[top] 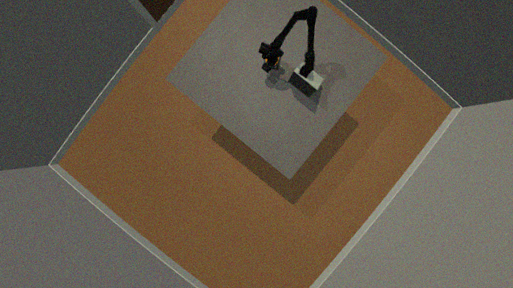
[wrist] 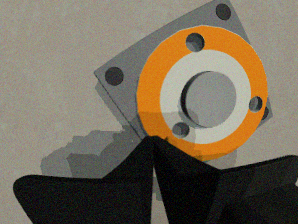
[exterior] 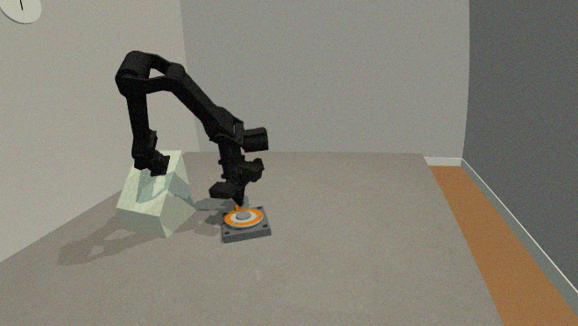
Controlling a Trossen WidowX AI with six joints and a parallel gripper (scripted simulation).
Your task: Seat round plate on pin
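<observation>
Now: gripper tip 20 mm short of the grey base, 50 mm to the left of it and 20 mm above it.
</observation>
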